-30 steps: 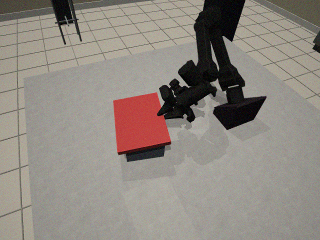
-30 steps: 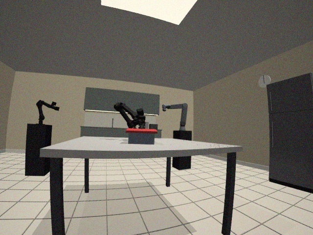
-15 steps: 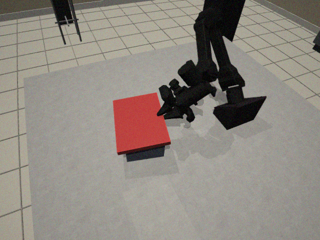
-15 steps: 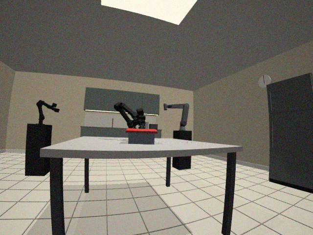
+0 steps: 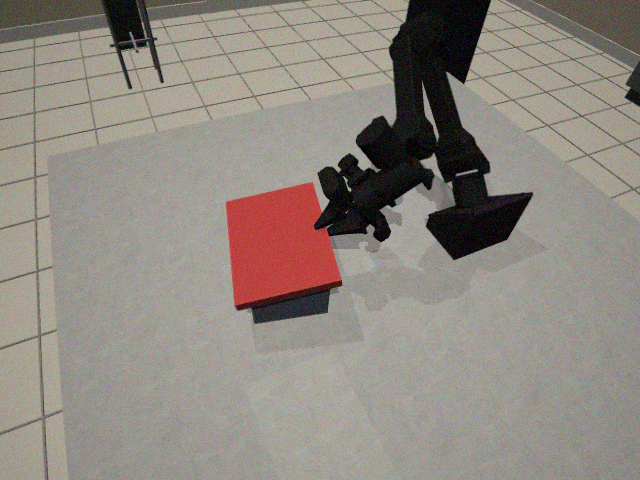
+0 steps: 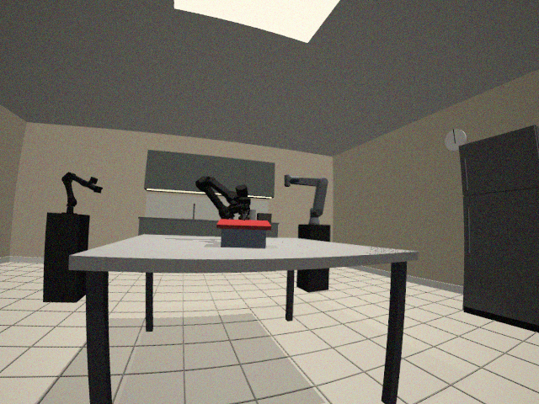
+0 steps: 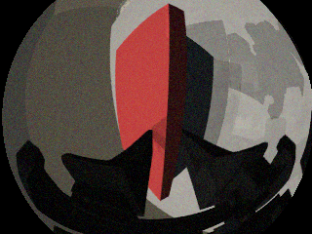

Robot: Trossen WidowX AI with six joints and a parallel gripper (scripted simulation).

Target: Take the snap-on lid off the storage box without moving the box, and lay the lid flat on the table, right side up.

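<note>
The lid is 7 cm ahead of my gripper tip, 2 cm to the right of it and 1 cm below it. From my gripper tip the other things lie so: grey storage box (7 cm below, 7 cm ahead, 2 cm to the right).
</note>
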